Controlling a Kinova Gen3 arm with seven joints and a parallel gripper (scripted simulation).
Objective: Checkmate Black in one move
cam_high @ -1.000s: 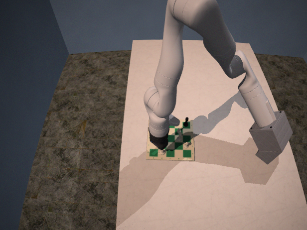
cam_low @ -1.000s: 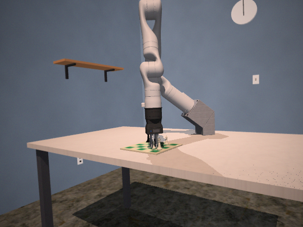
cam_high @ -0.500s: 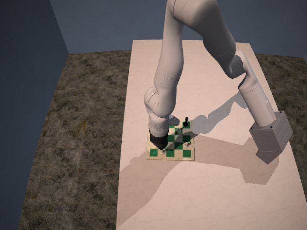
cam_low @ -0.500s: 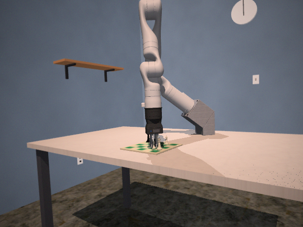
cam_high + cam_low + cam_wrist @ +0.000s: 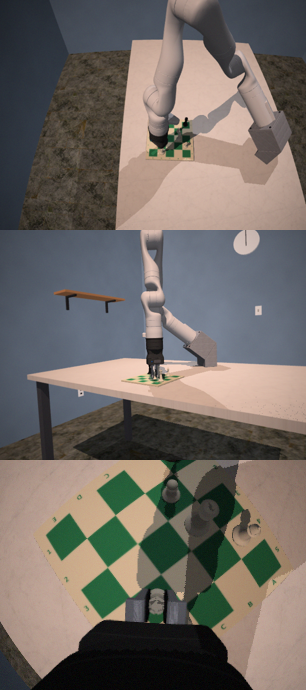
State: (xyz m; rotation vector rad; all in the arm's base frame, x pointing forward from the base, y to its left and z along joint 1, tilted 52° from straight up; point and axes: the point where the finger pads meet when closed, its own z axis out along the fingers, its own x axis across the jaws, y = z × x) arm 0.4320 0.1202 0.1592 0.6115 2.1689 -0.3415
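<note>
Right now the chessboard is 4 cm behind my hand, 3 cm to the right of it and 4 cm below it. Round my hand: black piece (12 cm behind, 11 cm to the right).
</note>
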